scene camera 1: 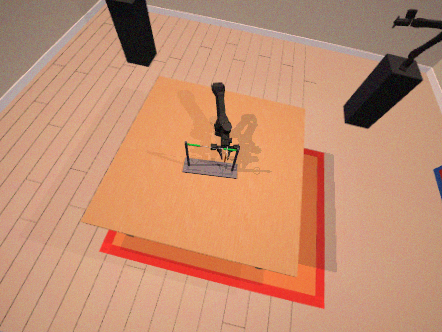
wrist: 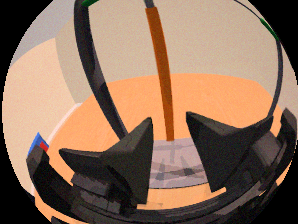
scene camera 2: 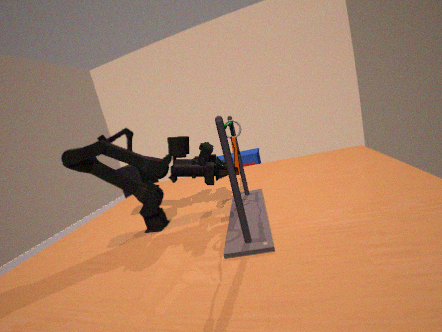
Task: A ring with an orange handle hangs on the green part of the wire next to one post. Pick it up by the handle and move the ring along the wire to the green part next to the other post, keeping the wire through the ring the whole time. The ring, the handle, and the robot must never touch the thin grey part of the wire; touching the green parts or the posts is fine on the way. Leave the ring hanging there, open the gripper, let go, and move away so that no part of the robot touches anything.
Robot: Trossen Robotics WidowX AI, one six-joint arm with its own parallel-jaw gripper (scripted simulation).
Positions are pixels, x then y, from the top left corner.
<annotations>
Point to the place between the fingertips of my gripper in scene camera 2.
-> At 237,167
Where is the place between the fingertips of my gripper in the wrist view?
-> At 169,118
</annotations>
